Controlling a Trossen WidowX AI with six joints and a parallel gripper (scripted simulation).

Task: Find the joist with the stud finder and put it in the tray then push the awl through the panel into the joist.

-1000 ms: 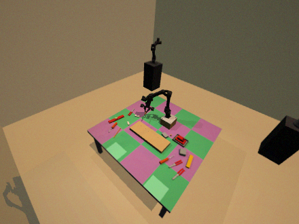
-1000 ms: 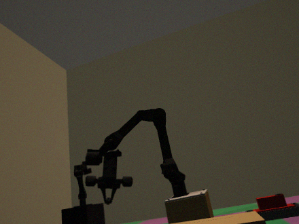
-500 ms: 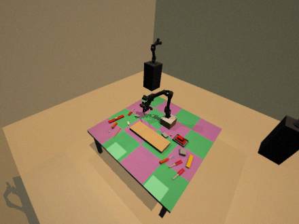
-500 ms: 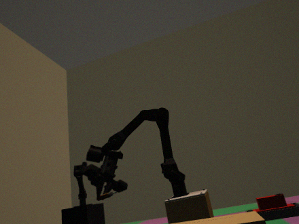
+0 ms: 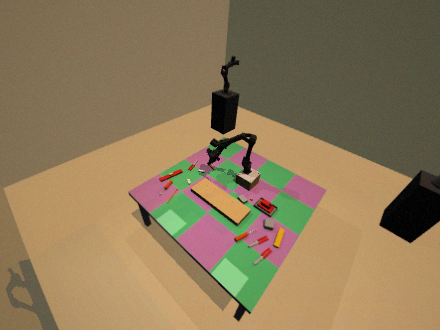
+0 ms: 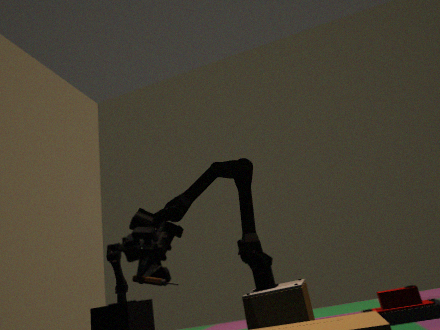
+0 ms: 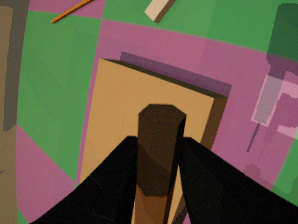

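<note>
The awl is 50 mm to the left of my gripper tip, 10 mm below it and 10 mm behind it. Round my gripper tip: orange pencil (370 mm ahead, 180 mm below, 60 mm to the right); stud finder (590 mm to the left, 130 mm below, 120 mm behind); grey tray (580 mm to the left, 170 mm below, 120 mm behind).
</note>
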